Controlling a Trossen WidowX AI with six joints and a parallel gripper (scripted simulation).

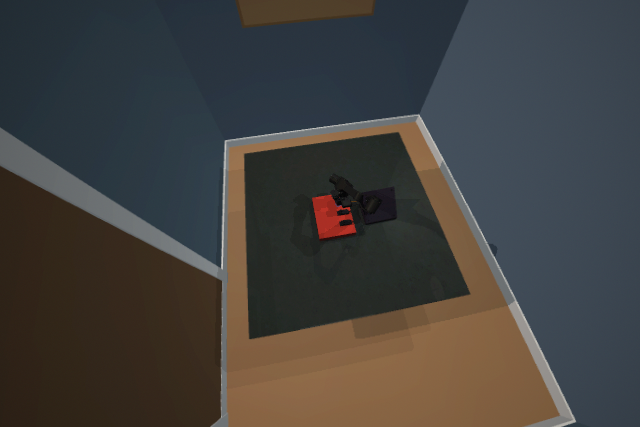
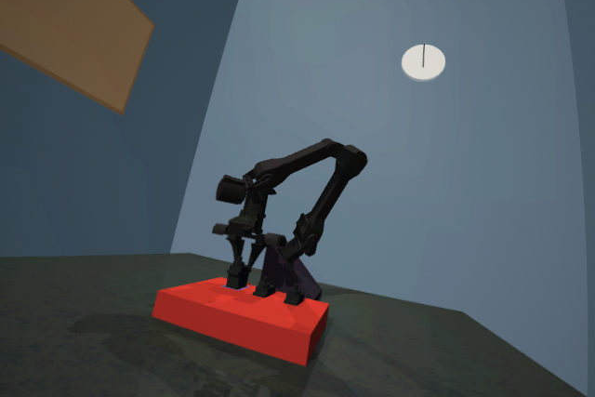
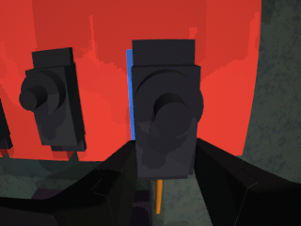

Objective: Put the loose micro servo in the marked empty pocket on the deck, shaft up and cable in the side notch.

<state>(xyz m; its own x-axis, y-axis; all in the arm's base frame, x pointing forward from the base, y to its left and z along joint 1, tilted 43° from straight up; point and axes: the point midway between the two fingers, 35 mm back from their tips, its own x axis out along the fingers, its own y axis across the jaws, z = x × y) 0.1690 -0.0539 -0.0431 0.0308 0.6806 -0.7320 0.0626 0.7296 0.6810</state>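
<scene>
The deck lies 130 mm ahead of my gripper tip, 70 mm to the left of it and 60 mm below it.
</scene>
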